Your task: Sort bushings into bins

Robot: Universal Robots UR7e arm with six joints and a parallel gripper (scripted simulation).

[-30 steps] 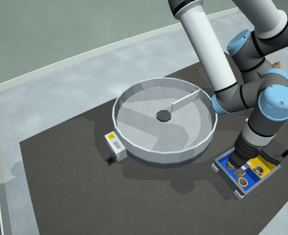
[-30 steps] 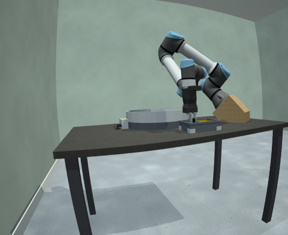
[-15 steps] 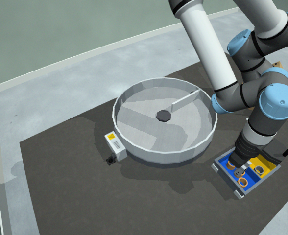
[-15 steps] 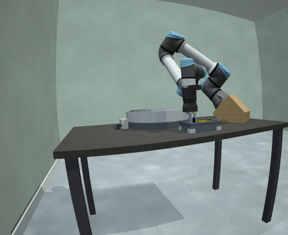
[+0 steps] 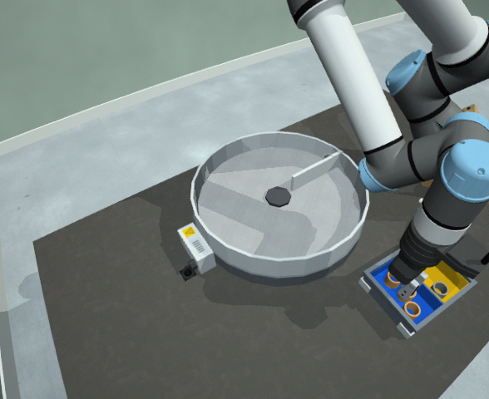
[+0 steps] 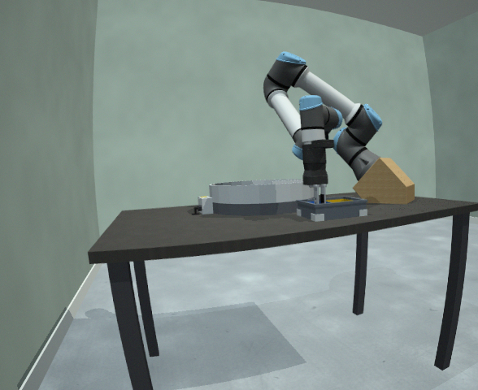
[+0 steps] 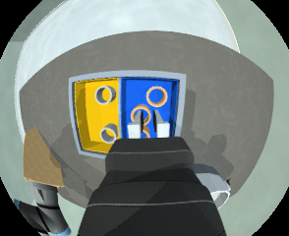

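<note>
The bin is 40 mm behind my hand and 30 mm below it. Round my hand: turntable (350 mm to the right, 20 mm ahead).
</note>
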